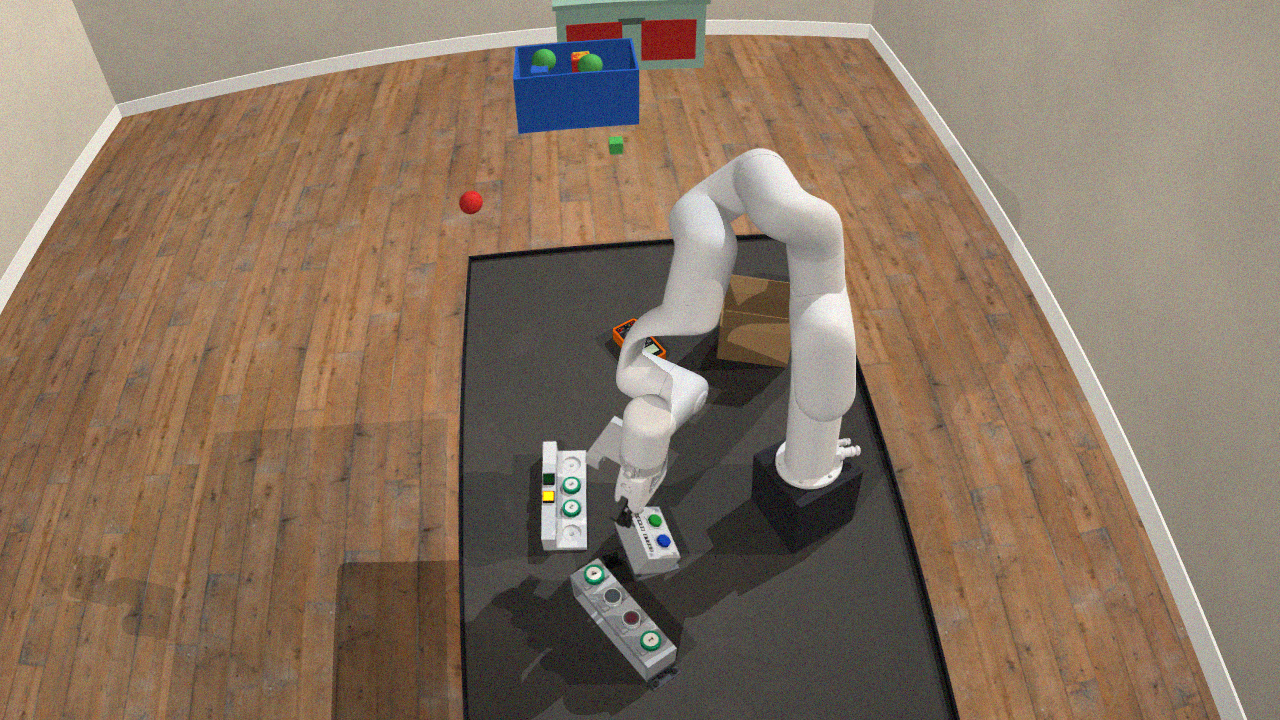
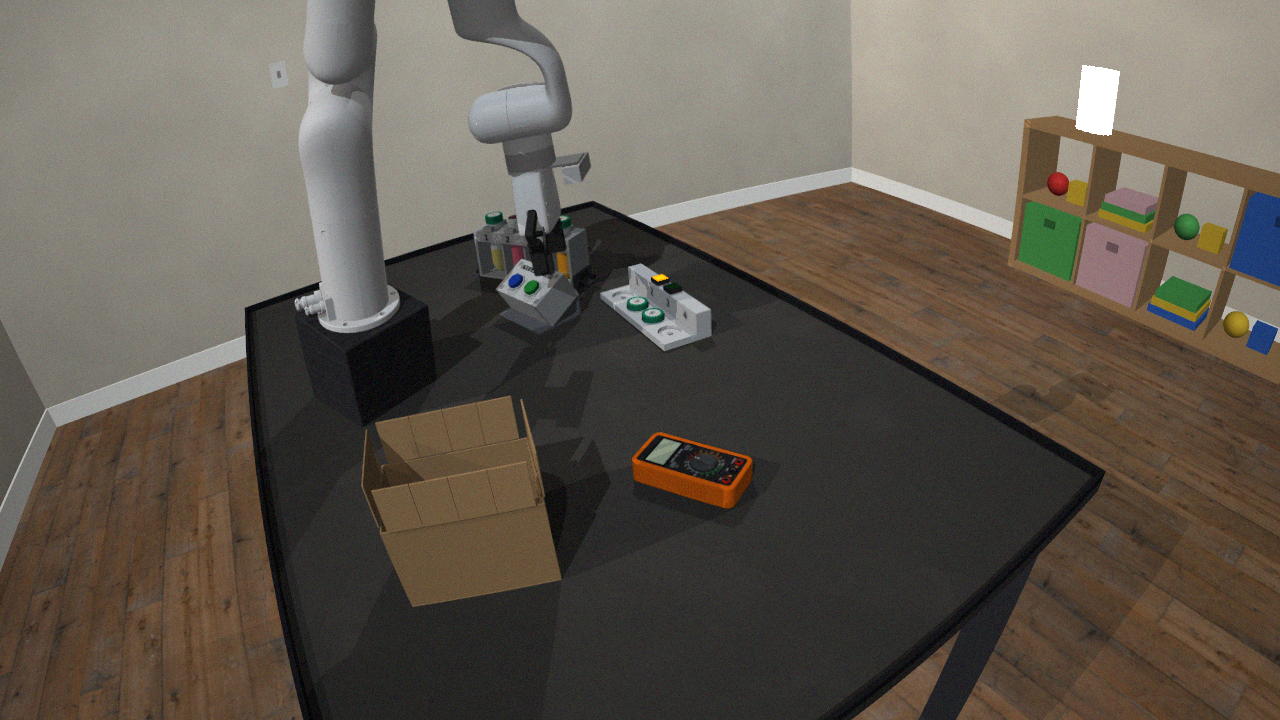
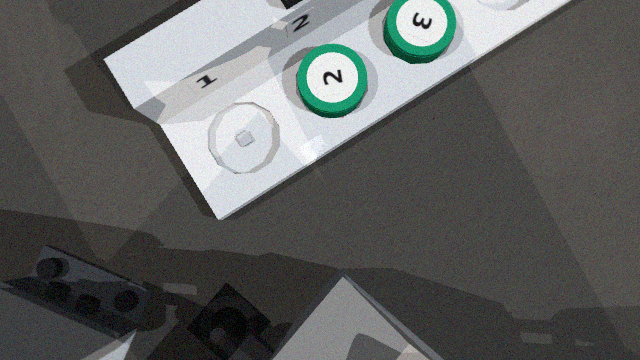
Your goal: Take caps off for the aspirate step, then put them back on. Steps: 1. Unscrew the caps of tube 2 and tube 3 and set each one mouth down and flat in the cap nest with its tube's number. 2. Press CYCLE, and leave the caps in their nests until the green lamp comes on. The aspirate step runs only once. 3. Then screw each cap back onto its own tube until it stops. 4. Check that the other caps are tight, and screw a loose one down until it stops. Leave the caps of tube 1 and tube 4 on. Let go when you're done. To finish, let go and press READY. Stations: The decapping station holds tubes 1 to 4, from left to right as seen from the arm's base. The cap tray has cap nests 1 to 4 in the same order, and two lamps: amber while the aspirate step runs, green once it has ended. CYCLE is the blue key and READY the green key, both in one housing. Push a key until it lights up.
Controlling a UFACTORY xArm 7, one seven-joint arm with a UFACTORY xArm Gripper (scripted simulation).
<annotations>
The gripper shows in image 1 (636,504) and in image 2 (551,262); in image 3 it is out of frame. A cardboard box shows in image 1 and in image 2; in image 3 it is out of frame. One and the same spot on the cardboard box: (image 2: 439,555) is (image 1: 771,310). The same spot on a key housing: (image 3: 342,313) is (image 1: 619,525).
</annotations>
